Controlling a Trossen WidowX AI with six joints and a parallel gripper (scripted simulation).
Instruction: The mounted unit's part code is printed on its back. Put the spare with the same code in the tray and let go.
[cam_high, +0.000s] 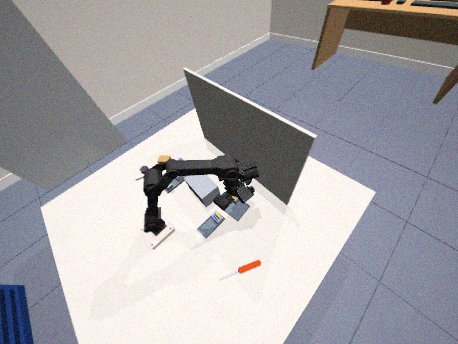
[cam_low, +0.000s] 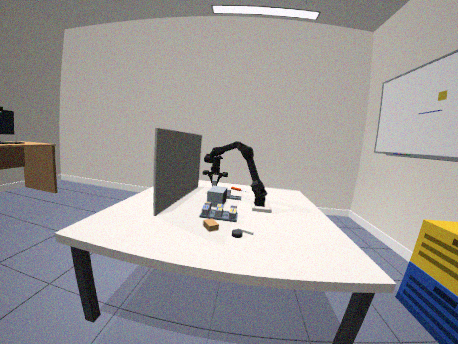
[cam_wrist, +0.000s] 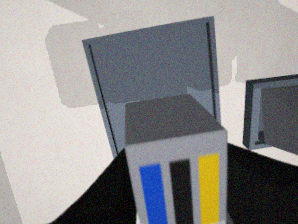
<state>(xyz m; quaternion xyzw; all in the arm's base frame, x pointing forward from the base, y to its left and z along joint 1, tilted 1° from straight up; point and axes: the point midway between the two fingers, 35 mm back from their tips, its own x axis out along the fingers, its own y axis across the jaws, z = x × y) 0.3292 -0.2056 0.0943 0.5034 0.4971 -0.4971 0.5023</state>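
My gripper tip is 10 mm past the flat grey tray, 10 mm to the right of it and 80 mm above it. Round my gripper tip: grey rack 150 mm behind, 30 mm to the left, 70 mm below; grey spare block 20 mm above; grey mounted unit 50 mm behind, 190 mm to the left, 30 mm below.
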